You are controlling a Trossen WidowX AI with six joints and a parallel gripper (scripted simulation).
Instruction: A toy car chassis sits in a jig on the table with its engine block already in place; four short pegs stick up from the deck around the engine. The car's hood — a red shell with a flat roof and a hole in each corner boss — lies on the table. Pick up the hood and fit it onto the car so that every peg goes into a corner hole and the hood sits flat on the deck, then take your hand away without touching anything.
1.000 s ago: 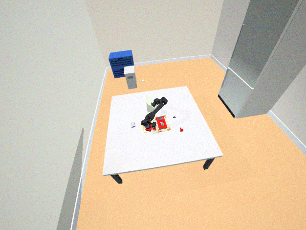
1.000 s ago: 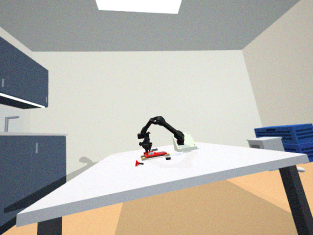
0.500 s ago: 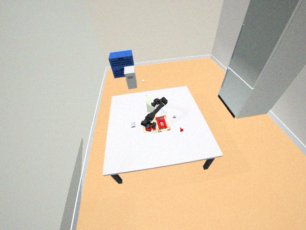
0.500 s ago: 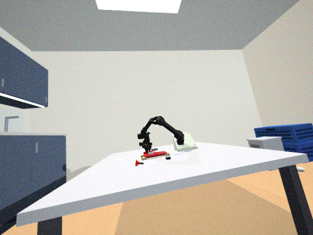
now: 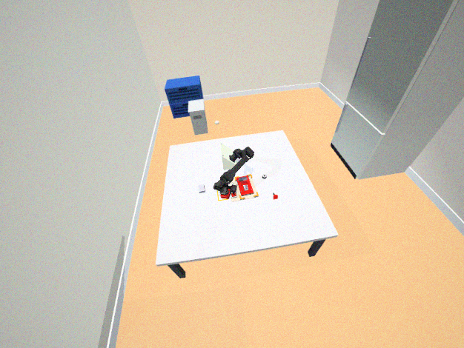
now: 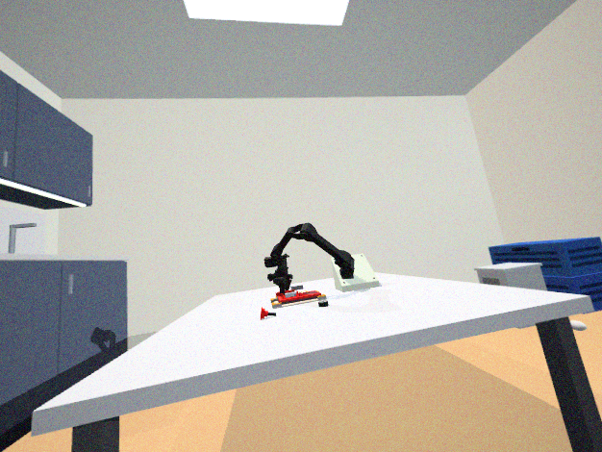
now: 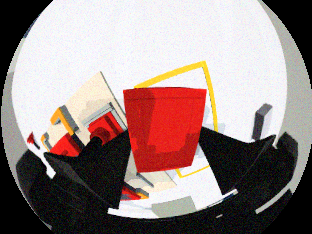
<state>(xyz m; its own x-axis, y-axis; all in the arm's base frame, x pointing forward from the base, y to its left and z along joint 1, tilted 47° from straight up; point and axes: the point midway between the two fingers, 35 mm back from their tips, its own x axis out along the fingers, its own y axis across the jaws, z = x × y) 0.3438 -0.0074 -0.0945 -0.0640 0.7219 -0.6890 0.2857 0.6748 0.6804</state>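
Now: the jig 50 mm behind my gripper tip and 160 mm to the left of it. Round my gripper tip: red hood 10 mm above; then black wheel 160 mm behind, 350 mm to the left.
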